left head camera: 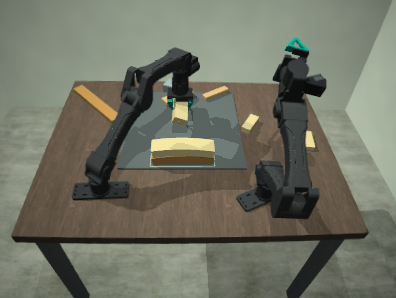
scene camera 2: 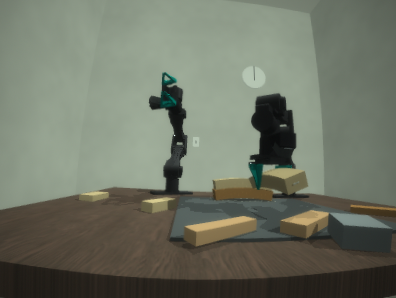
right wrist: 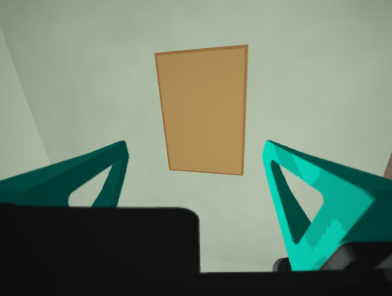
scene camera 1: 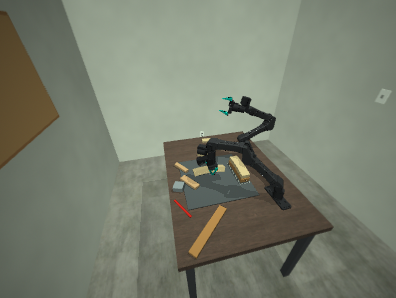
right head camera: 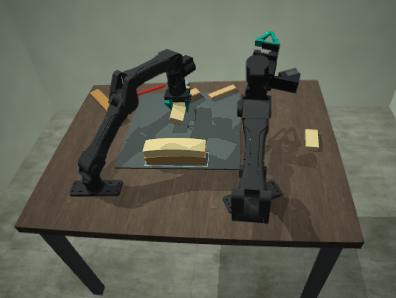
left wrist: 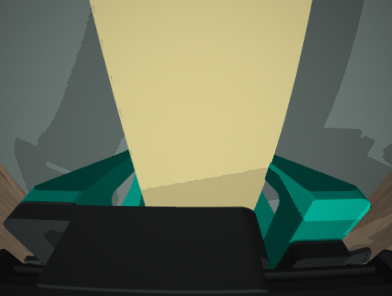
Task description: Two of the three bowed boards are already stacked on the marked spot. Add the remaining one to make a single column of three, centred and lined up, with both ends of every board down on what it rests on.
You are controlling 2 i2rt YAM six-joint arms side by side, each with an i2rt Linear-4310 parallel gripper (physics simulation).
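Places are measured from the left arm's base along level axes (x ahead, y left, z up), in metres.
Pixels of known places: left gripper, fingertip midpoint: [scene camera 2: 268, 190] [scene camera 1: 211, 172]; right gripper, fingertip midpoint: [left head camera: 290, 50] [scene camera 2: 163, 81] [right wrist: 195, 148] [scene camera 1: 220, 104] [right head camera: 269, 44]; left arm's base, origin of the base link: [left head camera: 101, 191] [scene camera 2: 288, 197] [scene camera 1: 276, 197] [right head camera: 96, 188]; right arm's base, origin of the base link: [left head camera: 263, 195] [scene camera 2: 171, 193].
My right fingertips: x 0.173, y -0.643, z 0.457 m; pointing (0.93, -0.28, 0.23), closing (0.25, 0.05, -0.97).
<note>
For each thing: its top centre in the pictures, then the offset to it from my right fingertips. Level surfaces: height alone.
- grey mat, its level: 0.451 m down
- brown-orange bowed board, middle of its top: [left head camera: 182, 150] [right head camera: 174, 150] [scene camera 2: 243, 187] [scene camera 1: 238, 167] 0.035 m back, 0.344 m left, 0.400 m down
- long orange plank, middle of its top: [left head camera: 96, 101] [right head camera: 107, 104] [scene camera 1: 209, 227] 0.343 m ahead, 0.728 m left, 0.438 m down
- red stick, middle of its top: [right head camera: 148, 90] [scene camera 1: 182, 207] 0.463 m ahead, 0.541 m left, 0.451 m down
- grey block, middle of its top: [scene camera 2: 356, 217] [scene camera 1: 178, 184] 0.450 m ahead, 0.366 m left, 0.414 m down
A pale yellow bowed board [left head camera: 180, 114] [right head camera: 177, 115] [scene camera 1: 200, 171] [scene camera 2: 292, 181] [left wrist: 200, 100] is held by my left gripper [left head camera: 180, 104] [scene camera 1: 213, 171] [left wrist: 195, 147], which is shut on it. It hangs above the grey mat [left head camera: 230, 157], behind the stack in the left head camera, its length running roughly crosswise to the stack. The stack has a pale yellow bowed board [left head camera: 182, 146] [right head camera: 174, 146] [scene camera 1: 239, 164] on a brown-orange bowed board [left head camera: 182, 161] [right head camera: 175, 160] [scene camera 2: 242, 194], within a white outline. My right gripper [scene camera 1: 225, 105] [scene camera 2: 167, 90] [right wrist: 195, 148] is open and empty, raised high.
A long orange plank [left head camera: 95, 102] [scene camera 1: 207, 231], a red stick [right head camera: 151, 90] [scene camera 1: 182, 209] and a grey block [scene camera 1: 178, 186] [scene camera 2: 360, 232] lie on the table. Two orange blocks [scene camera 2: 220, 230] [scene camera 2: 305, 224] lie at the mat's far edge. Pale blocks [left head camera: 250, 123] [left head camera: 310, 141] lie farther right.
</note>
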